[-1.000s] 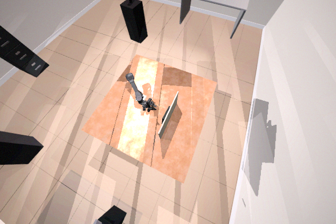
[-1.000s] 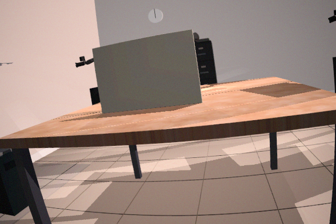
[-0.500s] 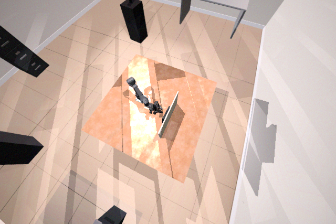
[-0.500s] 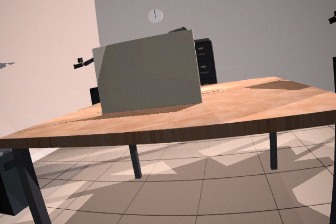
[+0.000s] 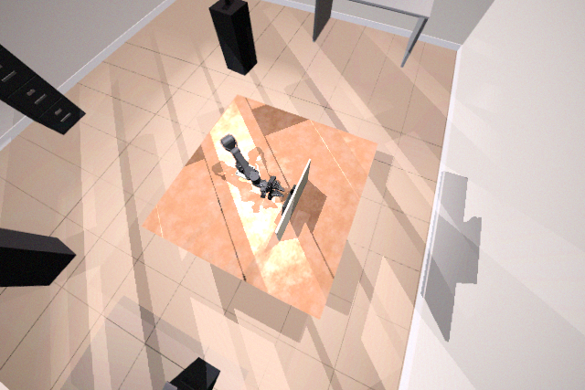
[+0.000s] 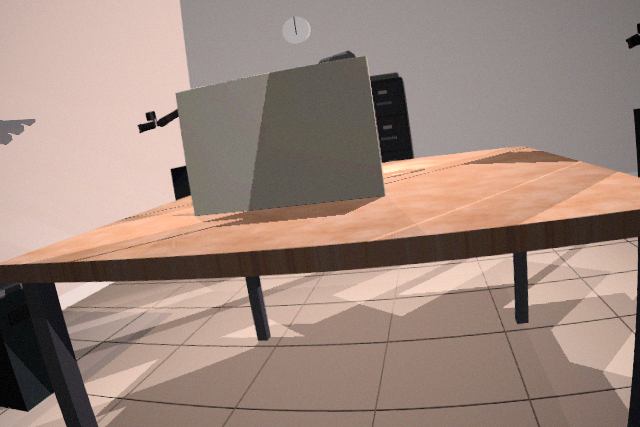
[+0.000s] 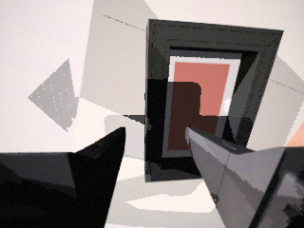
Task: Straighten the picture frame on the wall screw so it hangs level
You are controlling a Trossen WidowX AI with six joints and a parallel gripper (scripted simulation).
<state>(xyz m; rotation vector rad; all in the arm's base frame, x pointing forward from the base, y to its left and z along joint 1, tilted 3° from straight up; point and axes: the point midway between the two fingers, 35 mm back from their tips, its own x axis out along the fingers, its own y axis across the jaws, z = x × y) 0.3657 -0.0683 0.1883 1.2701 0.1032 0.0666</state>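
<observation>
Now: the picture frame 50 mm ahead of my gripper tip, 10 mm to the right of it and 50 mm below it. Also, from my gripper tip: wall panel (60 mm ahead, 70 mm below).
</observation>
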